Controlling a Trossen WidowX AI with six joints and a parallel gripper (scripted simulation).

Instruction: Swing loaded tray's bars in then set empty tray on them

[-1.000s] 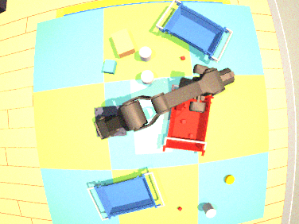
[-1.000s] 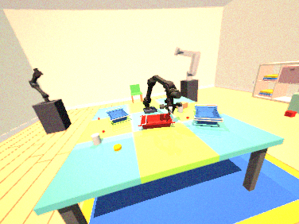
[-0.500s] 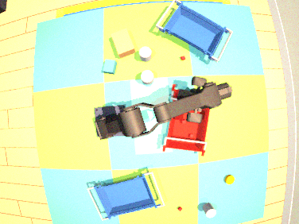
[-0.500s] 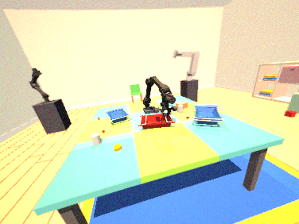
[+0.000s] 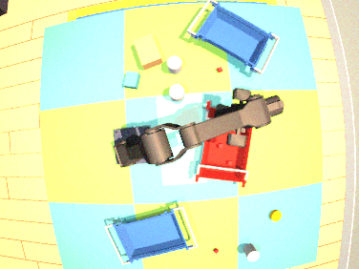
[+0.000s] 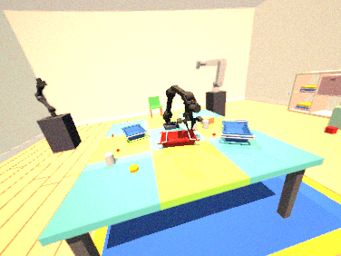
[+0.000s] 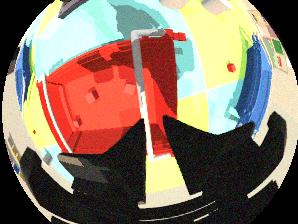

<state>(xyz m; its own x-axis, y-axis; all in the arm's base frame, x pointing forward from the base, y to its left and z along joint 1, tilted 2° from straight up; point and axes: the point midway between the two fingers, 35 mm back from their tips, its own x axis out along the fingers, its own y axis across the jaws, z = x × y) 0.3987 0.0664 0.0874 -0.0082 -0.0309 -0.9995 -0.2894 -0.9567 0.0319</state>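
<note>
Right now my gripper tip is 370 mm past the blue tray, 420 mm to the left of it and 40 mm above it. Round my gripper tip: teal block 350 mm behind, 220 mm to the left, 70 mm below; then tan block 280 mm behind, 320 mm to the left, 60 mm below; then yellow disc 170 mm ahead, 440 mm to the right, 80 mm below.
</note>
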